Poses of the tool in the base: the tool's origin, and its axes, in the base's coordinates. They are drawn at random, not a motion.
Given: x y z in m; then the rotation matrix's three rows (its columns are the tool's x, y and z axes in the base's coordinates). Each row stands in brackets.
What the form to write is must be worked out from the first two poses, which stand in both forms.
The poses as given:
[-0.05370, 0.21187, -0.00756], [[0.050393, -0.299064, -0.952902], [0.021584, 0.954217, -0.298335], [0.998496, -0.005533, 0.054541]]
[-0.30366, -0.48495, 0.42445], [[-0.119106, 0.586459, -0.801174], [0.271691, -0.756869, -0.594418], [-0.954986, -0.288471, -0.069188]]
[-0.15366, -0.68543, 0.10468], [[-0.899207, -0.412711, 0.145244], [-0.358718, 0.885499, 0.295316], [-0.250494, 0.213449, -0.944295]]
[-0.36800, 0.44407, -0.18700], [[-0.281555, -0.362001, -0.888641], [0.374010, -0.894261, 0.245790], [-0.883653, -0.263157, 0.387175]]
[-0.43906, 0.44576, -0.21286], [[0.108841, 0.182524, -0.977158], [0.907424, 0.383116, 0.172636], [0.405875, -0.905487, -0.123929]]
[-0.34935, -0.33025, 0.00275], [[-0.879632, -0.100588, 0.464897], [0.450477, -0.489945, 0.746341], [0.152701, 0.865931, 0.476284]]
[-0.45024, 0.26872, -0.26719], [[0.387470, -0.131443, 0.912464], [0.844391, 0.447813, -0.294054], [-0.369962, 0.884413, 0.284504]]
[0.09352, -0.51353, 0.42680], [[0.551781, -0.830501, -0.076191], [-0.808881, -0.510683, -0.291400], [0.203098, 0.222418, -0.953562]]
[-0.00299, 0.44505, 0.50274], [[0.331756, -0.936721, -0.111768], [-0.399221, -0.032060, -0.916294], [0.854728, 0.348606, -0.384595]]
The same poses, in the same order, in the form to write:
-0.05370, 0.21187, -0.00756, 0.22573, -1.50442, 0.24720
-0.30366, -0.48495, 0.42445, 1.91208, 0.96127, -1.96720
-0.15366, -0.68543, 0.10468, -0.58961, 2.85009, 0.38885
-0.36800, 0.44407, -0.18700, -1.52294, -0.01492, 2.20239
-0.43906, 0.44576, -0.21286, -1.07515, -1.37922, 0.72290
-0.34935, -0.33025, 0.00275, 0.52201, 1.36274, 2.40541
-0.45024, 0.26872, -0.26719, 0.89185, 0.97053, 0.73850
0.09352, -0.51353, 0.42680, 2.49758, -1.35758, 0.10509
-0.00299, 0.44505, 0.50274, 1.61419, -1.23339, 0.68593

